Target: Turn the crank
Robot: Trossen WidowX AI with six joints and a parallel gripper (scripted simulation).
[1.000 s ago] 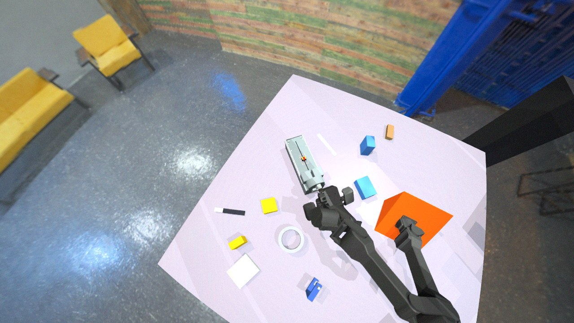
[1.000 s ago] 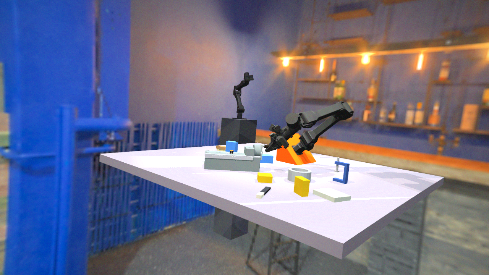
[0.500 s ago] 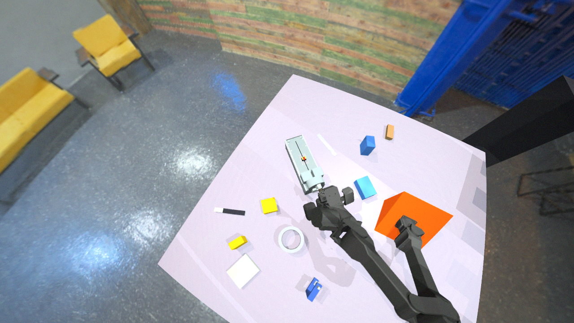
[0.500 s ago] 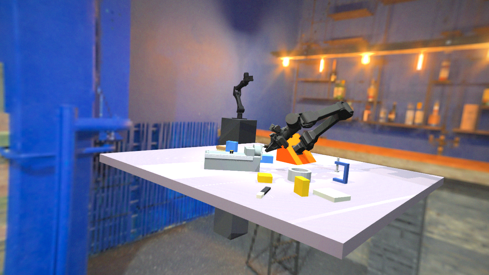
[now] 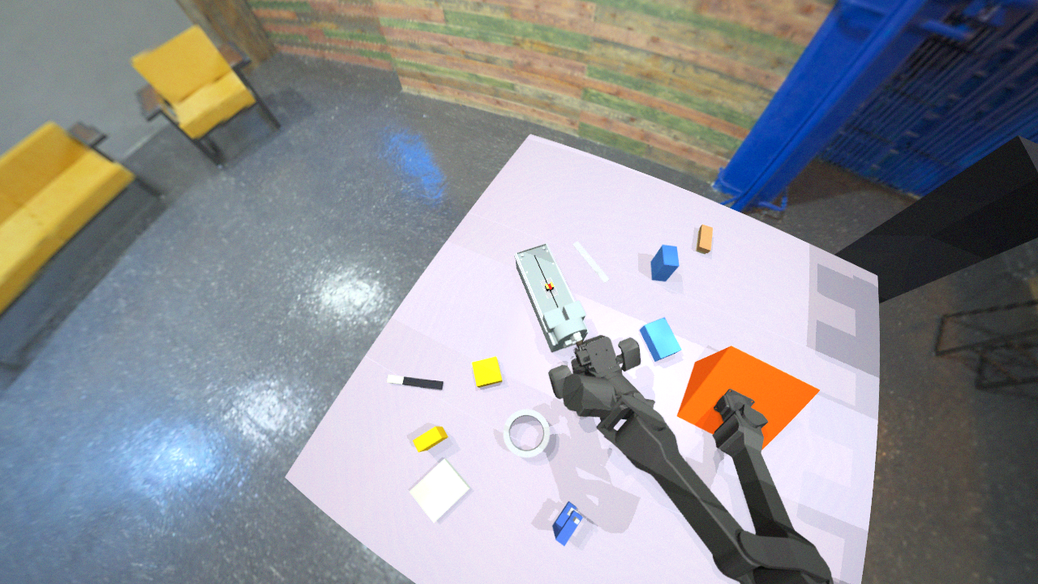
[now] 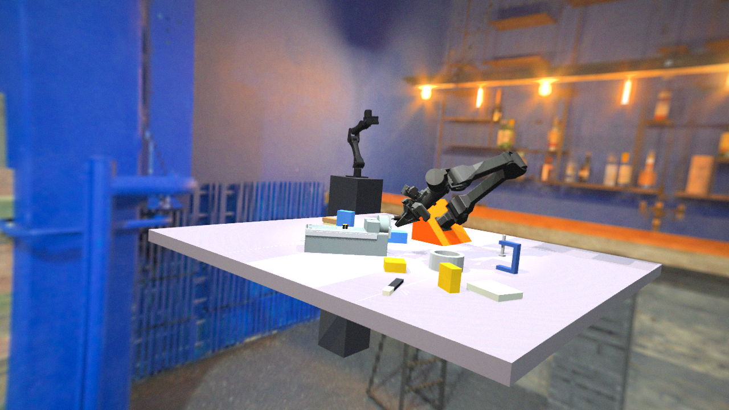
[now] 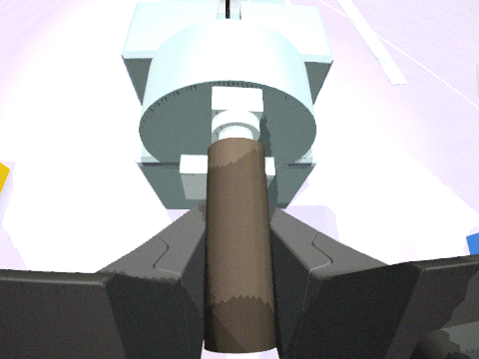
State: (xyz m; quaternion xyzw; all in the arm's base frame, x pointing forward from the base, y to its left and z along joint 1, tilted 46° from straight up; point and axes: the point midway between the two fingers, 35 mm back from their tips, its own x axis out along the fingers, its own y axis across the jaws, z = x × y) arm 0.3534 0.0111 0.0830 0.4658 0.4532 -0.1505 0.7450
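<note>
My gripper tip is 3 cm below the brown crank handle, 1 cm to the right of it and 1 cm past it. Also, from my gripper tip: metal strip (27 cm to the right, 9 cm below, 7 cm ahead); blue clamp (33 cm to the left, 14 cm behind, 4 cm below); red pointer (12 cm ahead, 11 cm to the right, 1 cm below).
</note>
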